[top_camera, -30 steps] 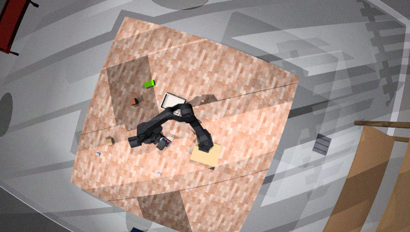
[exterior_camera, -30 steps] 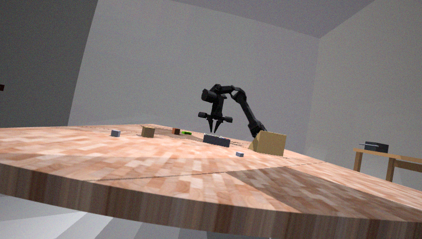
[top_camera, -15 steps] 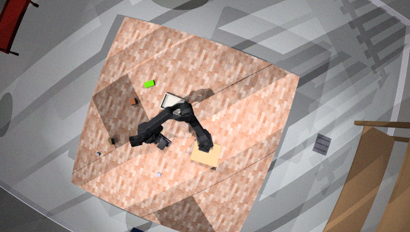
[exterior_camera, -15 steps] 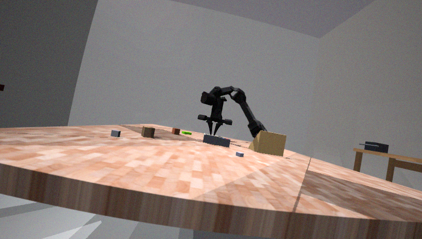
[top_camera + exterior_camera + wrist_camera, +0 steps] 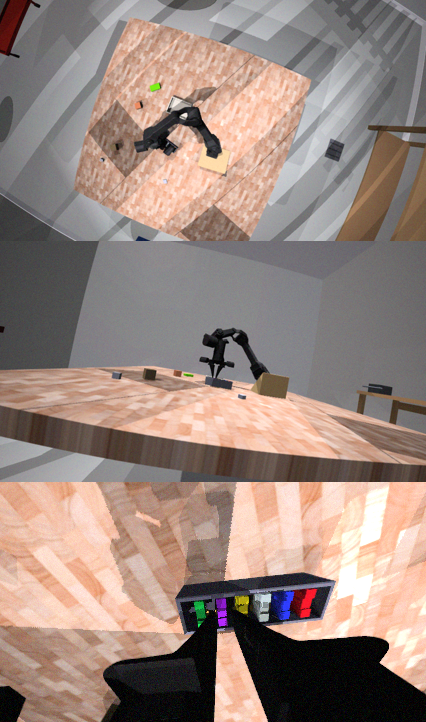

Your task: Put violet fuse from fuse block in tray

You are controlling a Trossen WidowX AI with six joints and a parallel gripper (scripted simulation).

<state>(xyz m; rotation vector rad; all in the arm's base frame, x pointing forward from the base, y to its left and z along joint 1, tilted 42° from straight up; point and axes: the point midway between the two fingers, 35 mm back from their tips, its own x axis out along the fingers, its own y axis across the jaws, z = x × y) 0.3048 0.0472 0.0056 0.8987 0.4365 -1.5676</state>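
Now: gripper tip 210 mm to the left of the tray, 40 mm above it and 30 mm past it. Also, from my gripper tip: violet fuse 20 mm below; then tan block 290 mm ahead, 160 mm to the left, 20 mm below; then brown block 220 mm ahead, 150 mm to the right, 20 mm below.
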